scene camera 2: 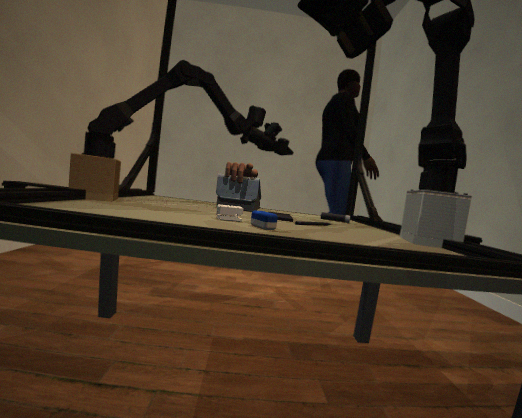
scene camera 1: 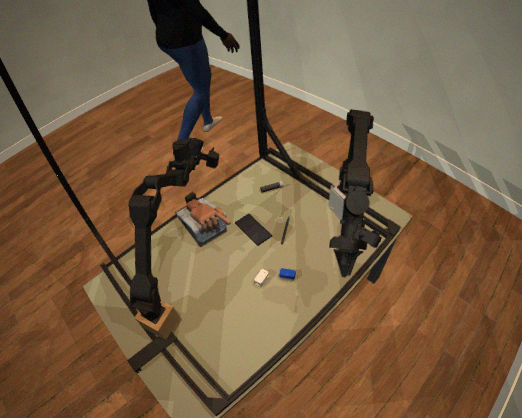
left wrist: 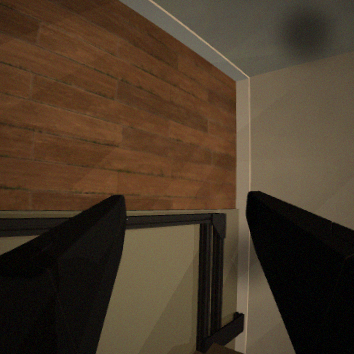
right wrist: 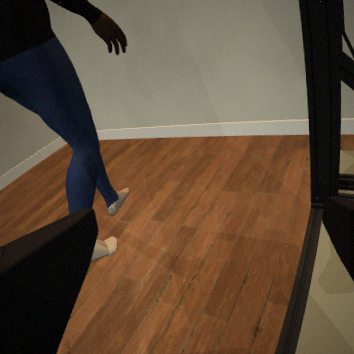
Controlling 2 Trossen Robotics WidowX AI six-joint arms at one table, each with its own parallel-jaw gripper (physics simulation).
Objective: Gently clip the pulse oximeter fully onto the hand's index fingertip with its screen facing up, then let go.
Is my right gripper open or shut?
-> Open.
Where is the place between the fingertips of my left gripper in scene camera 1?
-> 346, 276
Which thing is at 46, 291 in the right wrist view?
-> My right gripper.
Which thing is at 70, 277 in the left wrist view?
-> My left gripper.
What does my right gripper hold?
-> Nothing.
